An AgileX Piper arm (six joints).
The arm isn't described. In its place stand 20 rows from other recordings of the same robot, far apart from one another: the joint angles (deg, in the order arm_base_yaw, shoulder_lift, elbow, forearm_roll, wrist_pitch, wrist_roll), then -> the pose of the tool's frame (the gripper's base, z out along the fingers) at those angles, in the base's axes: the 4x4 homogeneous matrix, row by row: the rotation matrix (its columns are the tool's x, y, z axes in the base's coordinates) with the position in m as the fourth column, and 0 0 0 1 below.
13.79 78.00 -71.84 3.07 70.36 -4.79 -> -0.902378 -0.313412 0.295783 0.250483; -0.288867 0.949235 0.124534 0.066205; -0.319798 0.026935 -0.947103 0.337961; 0 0 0 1
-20.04 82.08 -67.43 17.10 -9.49 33.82 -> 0.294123 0.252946 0.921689 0.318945; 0.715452 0.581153 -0.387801 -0.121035; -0.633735 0.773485 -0.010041 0.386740; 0 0 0 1
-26.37 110.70 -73.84 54.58 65.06 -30.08 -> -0.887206 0.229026 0.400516 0.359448; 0.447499 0.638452 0.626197 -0.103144; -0.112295 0.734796 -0.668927 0.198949; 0 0 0 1
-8.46 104.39 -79.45 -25.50 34.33 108.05 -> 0.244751 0.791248 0.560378 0.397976; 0.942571 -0.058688 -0.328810 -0.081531; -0.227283 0.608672 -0.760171 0.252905; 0 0 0 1
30.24 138.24 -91.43 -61.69 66.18 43.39 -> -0.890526 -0.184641 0.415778 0.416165; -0.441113 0.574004 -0.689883 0.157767; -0.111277 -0.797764 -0.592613 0.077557; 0 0 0 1
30.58 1.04 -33.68 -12.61 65.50 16.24 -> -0.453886 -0.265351 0.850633 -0.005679; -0.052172 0.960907 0.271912 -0.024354; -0.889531 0.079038 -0.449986 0.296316; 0 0 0 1
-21.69 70.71 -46.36 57.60 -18.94 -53.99 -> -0.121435 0.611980 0.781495 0.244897; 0.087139 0.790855 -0.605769 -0.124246; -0.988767 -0.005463 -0.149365 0.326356; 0 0 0 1
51.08 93.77 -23.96 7.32 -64.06 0.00 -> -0.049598 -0.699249 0.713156 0.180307; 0.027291 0.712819 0.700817 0.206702; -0.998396 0.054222 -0.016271 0.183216; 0 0 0 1
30.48 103.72 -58.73 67.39 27.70 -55.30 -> -0.778113 -0.568116 0.267926 0.292168; -0.284831 0.699309 0.655621 0.217274; -0.559832 0.433833 -0.705958 0.179628; 0 0 0 1
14.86 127.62 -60.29 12.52 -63.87 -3.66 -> 0.014510 -0.063990 0.997845 0.418341; 0.037950 0.997266 0.063401 0.092676; -0.999174 0.036949 0.016899 0.112776; 0 0 0 1
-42.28 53.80 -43.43 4.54 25.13 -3.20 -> -0.364375 0.656812 0.660174 0.145960; 0.352820 0.753427 -0.554857 -0.128586; -0.861829 0.030747 -0.506266 0.326029; 0 0 0 1
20.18 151.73 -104.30 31.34 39.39 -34.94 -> -0.836648 -0.542120 0.078268 0.445371; -0.477578 0.791962 0.380415 0.195688; -0.268216 0.280895 -0.921498 -0.014078; 0 0 0 1
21.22 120.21 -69.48 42.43 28.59 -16.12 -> -0.971628 -0.090083 0.218685 0.361302; 0.013424 0.902129 0.431258 0.171803; -0.236131 0.421958 -0.875325 0.103745; 0 0 0 1
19.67 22.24 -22.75 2.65 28.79 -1.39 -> -0.377569 -0.349682 0.857417 0.078690; -0.117682 0.936567 0.330140 0.030280; -0.918473 0.023748 -0.394770 0.275649; 0 0 0 1
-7.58 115.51 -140.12 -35.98 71.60 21.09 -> -0.527177 0.626092 0.574538 0.412730; 0.189357 0.745675 -0.638837 -0.106100; -0.828389 -0.227987 -0.511658 0.457673; 0 0 0 1
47.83 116.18 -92.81 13.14 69.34 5.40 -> -0.788453 -0.602117 -0.125686 0.259878; -0.615002 0.768151 0.178092 0.315741; -0.010687 0.217714 -0.975954 0.212406; 0 0 0 1
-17.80 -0.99 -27.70 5.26 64.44 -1.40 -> -0.481849 0.244295 0.841511 -0.005853; 0.170682 0.968123 -0.183318 0.009784; -0.859470 0.055300 -0.508186 0.267857; 0 0 0 1
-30.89 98.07 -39.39 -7.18 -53.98 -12.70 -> -0.122352 0.405975 0.905657 0.291888; -0.264533 0.866163 -0.424009 -0.163902; -0.956584 -0.291455 0.001417 0.208289; 0 0 0 1
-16.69 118.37 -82.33 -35.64 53.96 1.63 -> -0.999399 -0.026011 0.022922 0.379812; -0.033981 0.866073 -0.498762 -0.158639; -0.006879 -0.499241 -0.866436 0.163816; 0 0 0 1
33.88 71.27 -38.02 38.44 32.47 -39.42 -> -0.607671 -0.748438 0.265662 0.171265; -0.519065 0.627456 0.580405 0.151582; -0.601089 0.214799 -0.769775 0.233463; 0 0 0 1
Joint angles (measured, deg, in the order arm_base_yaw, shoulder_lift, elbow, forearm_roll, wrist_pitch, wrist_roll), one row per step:
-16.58, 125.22, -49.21, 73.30, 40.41, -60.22
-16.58, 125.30, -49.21, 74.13, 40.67, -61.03
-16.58, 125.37, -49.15, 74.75, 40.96, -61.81
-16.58, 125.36, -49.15, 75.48, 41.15, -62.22
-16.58, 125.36, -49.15, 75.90, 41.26, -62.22
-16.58, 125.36, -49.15, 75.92, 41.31, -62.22
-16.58, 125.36, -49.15, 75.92, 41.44, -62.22
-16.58, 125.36, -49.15, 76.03, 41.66, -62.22
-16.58, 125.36, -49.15, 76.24, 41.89, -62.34
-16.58, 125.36, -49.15, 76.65, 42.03, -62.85
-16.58, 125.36, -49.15, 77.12, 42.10, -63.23
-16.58, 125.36, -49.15, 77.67, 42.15, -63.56
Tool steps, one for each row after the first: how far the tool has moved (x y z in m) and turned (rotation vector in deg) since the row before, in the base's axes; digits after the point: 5 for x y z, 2 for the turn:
0.00061, 0.00038, 0.00007, 0.33, -0.46, -0.07
0.00012, 0.00049, -0.00003, 0.31, -0.39, 0.11
0.00069, 0.00023, 0.00046, 0.30, -0.32, -0.32
0.00039, 0.00013, 0.00024, 0.23, -0.04, -0.36
0.00001, 0.00006, 0.00005, 0.05, 0.00, 0.00
-0.00003, 0.00017, 0.00012, 0.12, 0.00, 0.04
0.00005, 0.00028, 0.00024, 0.24, -0.02, -0.04
0.00015, 0.00029, 0.00028, 0.25, -0.10, -0.04
0.00038, 0.00016, 0.00026, 0.12, -0.35, 0.04
0.00046, 0.00007, 0.00022, 0.11, -0.27, -0.14
0.00054, 0.00003, 0.00023, 0.12, -0.25, -0.26

